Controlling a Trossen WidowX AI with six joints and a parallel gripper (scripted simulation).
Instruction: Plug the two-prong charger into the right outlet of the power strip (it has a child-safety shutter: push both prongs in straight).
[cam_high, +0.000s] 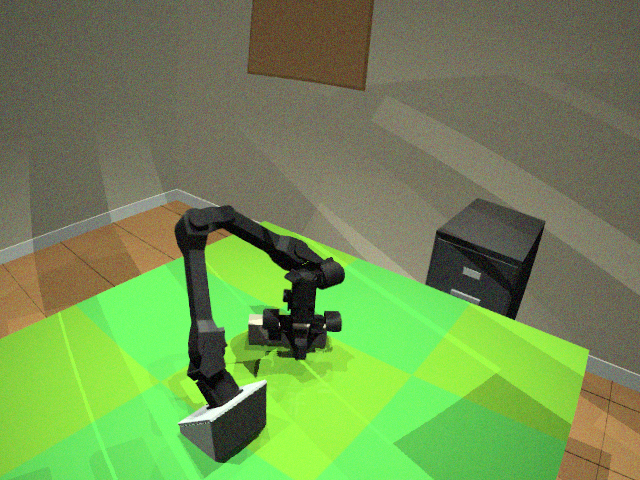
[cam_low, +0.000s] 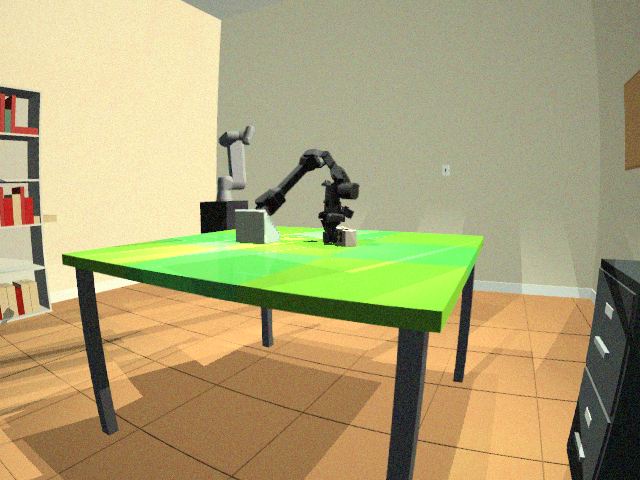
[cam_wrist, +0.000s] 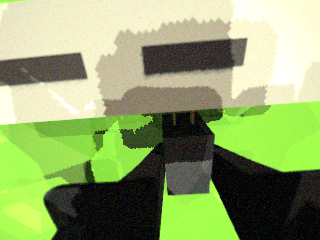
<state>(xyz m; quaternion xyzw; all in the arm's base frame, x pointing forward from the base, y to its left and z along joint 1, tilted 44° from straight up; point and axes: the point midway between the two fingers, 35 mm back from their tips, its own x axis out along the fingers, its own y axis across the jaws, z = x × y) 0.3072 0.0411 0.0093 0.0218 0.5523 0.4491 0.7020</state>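
Now: the two-prong charger 10 mm ahead of my gripper tip, 10 mm to the left of it and 10 mm above it.
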